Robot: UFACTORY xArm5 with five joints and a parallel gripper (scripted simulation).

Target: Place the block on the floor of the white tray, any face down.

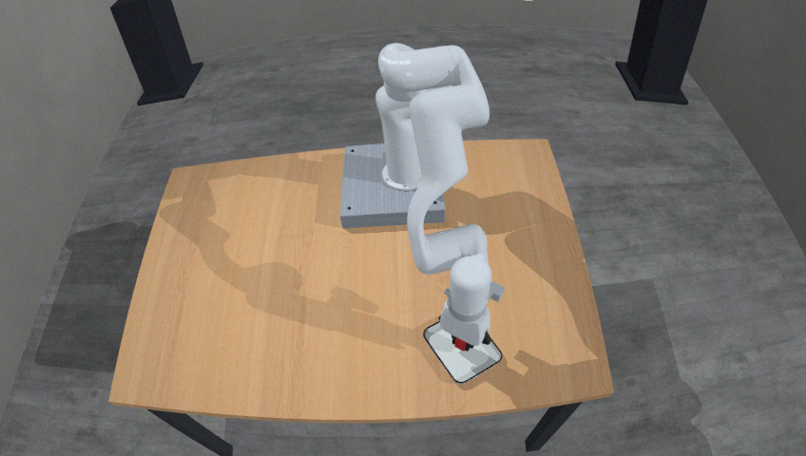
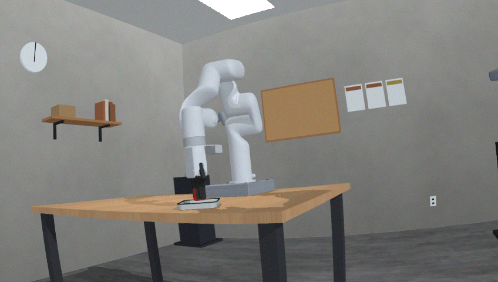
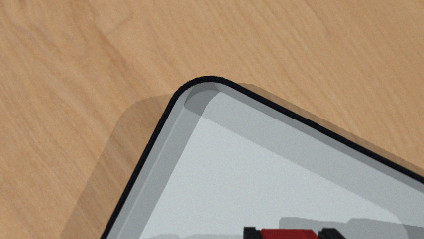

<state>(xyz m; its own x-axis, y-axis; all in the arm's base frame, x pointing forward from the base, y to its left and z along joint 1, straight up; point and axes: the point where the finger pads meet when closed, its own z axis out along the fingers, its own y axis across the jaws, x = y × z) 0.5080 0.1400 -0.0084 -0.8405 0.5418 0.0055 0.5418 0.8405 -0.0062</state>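
The white tray is 3 cm below my hand. From my hand the other things lie so: red block: 1 cm below.
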